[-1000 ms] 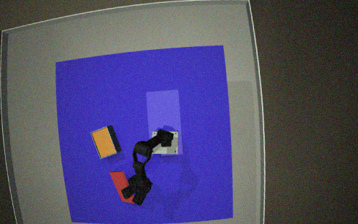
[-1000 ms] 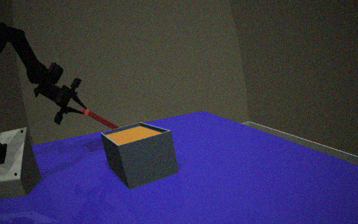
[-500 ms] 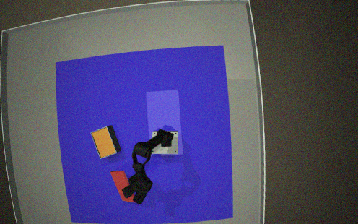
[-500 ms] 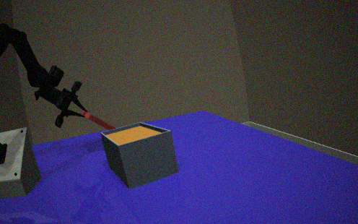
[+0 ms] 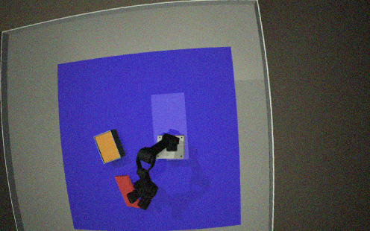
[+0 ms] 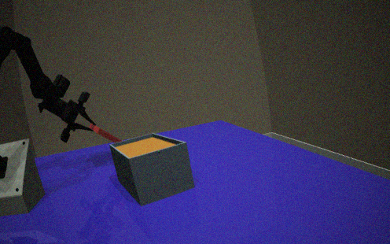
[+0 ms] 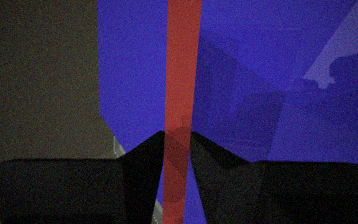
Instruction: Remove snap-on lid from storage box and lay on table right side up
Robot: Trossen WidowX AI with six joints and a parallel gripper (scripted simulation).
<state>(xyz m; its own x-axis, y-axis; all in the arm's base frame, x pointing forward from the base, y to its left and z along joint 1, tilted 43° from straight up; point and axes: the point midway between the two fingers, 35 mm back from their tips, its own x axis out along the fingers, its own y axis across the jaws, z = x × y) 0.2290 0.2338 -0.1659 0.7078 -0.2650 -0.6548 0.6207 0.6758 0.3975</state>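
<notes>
The lid lies 60 mm ahead of my gripper tip, 20 mm to the left of it and 50 mm below it. Also, from my gripper tip: storage box (180 mm ahead, 290 mm to the right, 80 mm below).
</notes>
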